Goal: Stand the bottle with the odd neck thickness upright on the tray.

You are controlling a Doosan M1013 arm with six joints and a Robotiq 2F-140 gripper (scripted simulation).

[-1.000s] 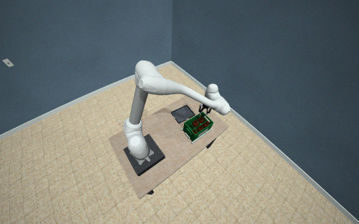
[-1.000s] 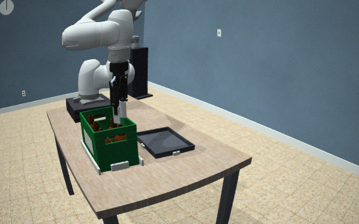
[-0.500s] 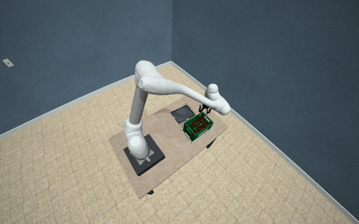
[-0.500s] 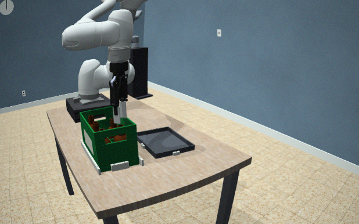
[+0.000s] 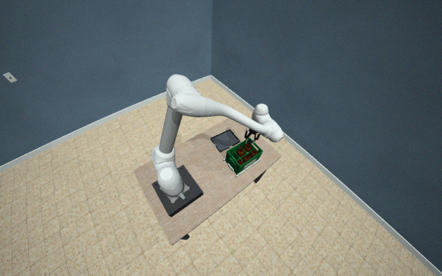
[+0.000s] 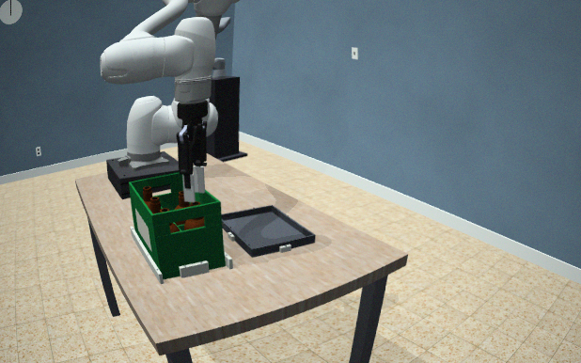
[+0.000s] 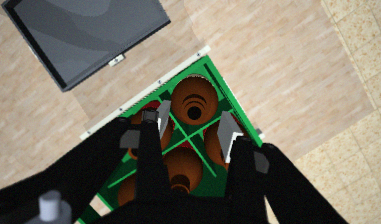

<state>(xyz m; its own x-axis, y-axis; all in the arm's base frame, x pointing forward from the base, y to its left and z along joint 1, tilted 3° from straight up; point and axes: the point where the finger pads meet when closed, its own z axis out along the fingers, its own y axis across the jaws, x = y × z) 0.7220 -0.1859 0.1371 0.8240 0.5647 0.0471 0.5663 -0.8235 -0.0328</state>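
Right now the brown bottle is 120 mm below my hand. Round my hand: dark tray 40 mm behind, 250 mm to the left, 200 mm below; then green crate 90 mm behind, 30 mm to the right, 130 mm below.
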